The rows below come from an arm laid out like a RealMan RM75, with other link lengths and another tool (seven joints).
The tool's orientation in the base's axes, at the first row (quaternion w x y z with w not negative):
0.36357 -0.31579 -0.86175 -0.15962
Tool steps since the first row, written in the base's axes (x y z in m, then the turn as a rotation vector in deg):
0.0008 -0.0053 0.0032 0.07 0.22 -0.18
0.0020 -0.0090 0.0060 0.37 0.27 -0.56
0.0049 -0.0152 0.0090 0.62 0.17 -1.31
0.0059 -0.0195 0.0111 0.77 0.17 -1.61
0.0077 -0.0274 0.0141 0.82 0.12 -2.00
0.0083 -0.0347 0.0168 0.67 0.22 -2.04
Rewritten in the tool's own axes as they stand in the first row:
-0.0004 -0.0033 -0.0053 -0.07 0.20 0.20
-0.0006 -0.0052 -0.0097 -0.49 0.42 0.33
-0.0026 -0.0077 -0.0164 -1.21 0.48 0.66
-0.0034 -0.0102 -0.0205 -1.51 0.56 0.78
-0.0056 -0.0148 -0.0275 -1.84 0.54 1.00
-0.0071 -0.0198 -0.0334 -1.75 0.51 1.16

